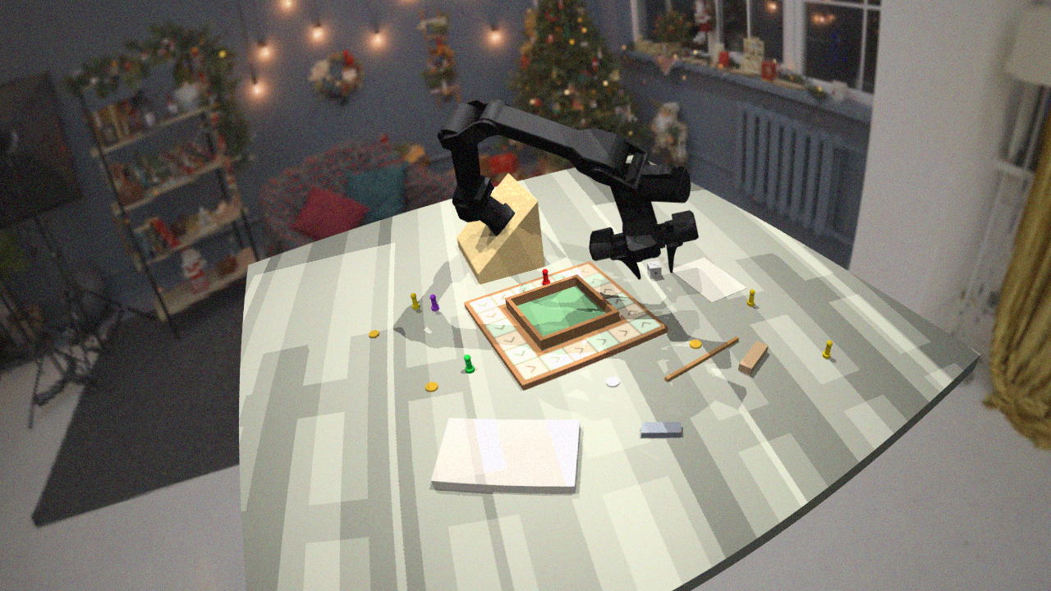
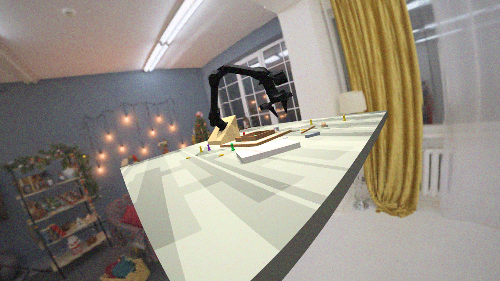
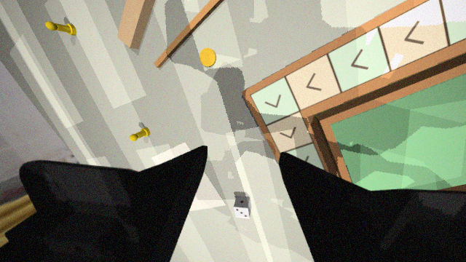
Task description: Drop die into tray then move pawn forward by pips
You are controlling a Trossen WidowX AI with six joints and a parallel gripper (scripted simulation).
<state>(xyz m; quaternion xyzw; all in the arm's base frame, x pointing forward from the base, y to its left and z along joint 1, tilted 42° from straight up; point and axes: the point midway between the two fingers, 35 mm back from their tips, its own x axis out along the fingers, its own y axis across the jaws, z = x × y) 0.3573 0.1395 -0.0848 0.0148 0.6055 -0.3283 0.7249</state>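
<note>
The white die is 14 cm behind my gripper tip, 8 cm to the left of it and 9 cm below it. Round my gripper tip: wooden stick (14 cm ahead, 2 cm to the left, 10 cm below); then wooden block (19 cm ahead, 10 cm to the left, 9 cm below); then white sheet (7 cm behind, 18 cm to the left, 10 cm below).
</note>
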